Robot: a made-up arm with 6 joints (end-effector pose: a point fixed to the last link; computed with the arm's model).
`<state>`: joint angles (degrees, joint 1 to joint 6).
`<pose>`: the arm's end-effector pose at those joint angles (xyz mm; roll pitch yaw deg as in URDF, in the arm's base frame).
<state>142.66 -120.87 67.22 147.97 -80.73 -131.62</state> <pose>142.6 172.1 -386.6 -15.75 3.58 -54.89</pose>
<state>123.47 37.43 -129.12 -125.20 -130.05 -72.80</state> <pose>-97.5 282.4 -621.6 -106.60 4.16 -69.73</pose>
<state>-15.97 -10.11 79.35 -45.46 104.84 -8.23</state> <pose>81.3 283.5 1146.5 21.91 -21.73 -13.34</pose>
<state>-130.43 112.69 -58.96 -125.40 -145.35 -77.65</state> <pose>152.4 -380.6 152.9 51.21 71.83 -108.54</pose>
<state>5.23 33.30 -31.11 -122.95 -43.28 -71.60</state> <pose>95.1 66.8 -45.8 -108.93 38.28 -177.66</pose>
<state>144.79 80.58 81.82 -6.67 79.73 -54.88</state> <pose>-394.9 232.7 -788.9 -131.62 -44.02 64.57</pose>
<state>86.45 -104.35 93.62 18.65 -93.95 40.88</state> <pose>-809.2 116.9 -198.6 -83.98 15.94 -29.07</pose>
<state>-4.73 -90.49 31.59 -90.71 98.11 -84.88</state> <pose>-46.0 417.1 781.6 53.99 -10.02 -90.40</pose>
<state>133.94 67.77 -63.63 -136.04 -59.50 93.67</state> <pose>192.2 317.9 45.3 159.83 -58.08 141.80</pose>
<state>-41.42 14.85 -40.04 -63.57 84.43 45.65</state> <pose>-17.9 -393.2 330.6 27.42 19.65 -118.91</pose>
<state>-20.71 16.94 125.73 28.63 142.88 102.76</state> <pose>477.6 766.0 1047.0 17.72 -57.14 -25.14</pose>
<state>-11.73 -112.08 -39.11 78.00 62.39 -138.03</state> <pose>-296.2 86.4 376.1 87.71 37.82 97.56</pose>
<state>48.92 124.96 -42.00 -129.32 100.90 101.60</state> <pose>-227.6 -83.8 536.6 108.25 -4.85 -115.11</pose>
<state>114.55 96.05 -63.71 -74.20 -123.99 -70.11</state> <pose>366.5 -235.9 51.0 -36.70 -54.08 -99.22</pose>
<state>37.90 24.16 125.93 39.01 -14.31 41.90</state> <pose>-395.8 299.3 474.5 -142.00 27.30 23.39</pose>
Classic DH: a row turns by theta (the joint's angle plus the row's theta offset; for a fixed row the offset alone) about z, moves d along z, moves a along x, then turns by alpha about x. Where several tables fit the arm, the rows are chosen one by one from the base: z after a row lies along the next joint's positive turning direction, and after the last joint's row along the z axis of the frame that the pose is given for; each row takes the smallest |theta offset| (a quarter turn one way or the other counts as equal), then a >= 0, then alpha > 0; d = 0 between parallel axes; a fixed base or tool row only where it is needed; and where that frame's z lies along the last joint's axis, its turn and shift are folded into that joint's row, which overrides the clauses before.
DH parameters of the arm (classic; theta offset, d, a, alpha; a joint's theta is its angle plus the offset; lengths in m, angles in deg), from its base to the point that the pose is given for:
base (fixed): 0 0.0936 0 90
joint 1: 0 -0.1184 0.0152 -90
joint 2: 90 0.3132 0.0847 -90
joint 3: 0 -0.0499 -0.3298 90
joint 4: 0 -0.117 -0.2666 90
joint 5: 90 -0.0123 0.0886 -90
joint 6: -90 -0.3318 0.0592 -90
tool (fixed): 0 0.0495 0 0

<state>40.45 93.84 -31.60 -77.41 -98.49 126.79</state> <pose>110.8 -61.0 -116.2 -88.79 15.08 142.06</pose>
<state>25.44 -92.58 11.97 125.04 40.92 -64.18</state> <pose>-324.9 64.3 499.0 45.69 40.02 74.40</pose>
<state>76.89 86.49 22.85 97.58 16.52 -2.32</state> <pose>-474.2 140.8 359.4 174.87 77.16 -23.36</pose>
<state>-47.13 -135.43 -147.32 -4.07 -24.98 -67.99</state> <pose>412.4 -266.0 148.8 62.34 -5.43 -55.08</pose>
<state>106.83 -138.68 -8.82 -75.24 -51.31 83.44</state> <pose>44.8 154.4 -41.1 -3.73 48.36 -130.21</pose>
